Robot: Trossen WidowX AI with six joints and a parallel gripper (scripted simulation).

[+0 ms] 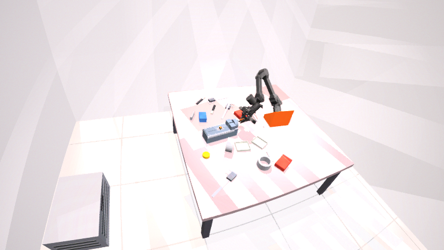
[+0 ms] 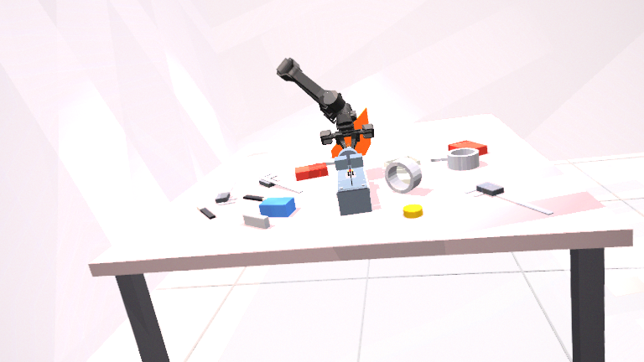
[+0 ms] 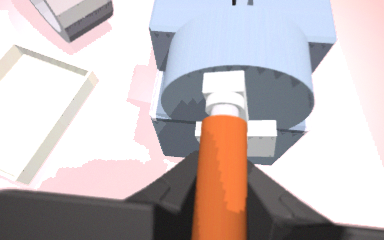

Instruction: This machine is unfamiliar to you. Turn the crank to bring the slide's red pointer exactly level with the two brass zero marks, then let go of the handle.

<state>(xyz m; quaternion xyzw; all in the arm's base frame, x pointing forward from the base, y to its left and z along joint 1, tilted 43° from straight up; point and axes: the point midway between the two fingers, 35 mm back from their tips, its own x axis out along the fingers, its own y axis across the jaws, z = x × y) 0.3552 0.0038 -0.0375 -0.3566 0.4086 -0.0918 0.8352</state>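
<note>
Now: the orange handle 30 mm above my gripper tip and 20 mm behind it. The rest, counted from my gripper tip: red pointer: 160 mm ahead, 20 mm to the left, 10 mm below; yellow disc: 320 mm ahead, 190 mm to the left, 80 mm below; blue block: 240 mm ahead, 210 mm to the right, 70 mm below.
</note>
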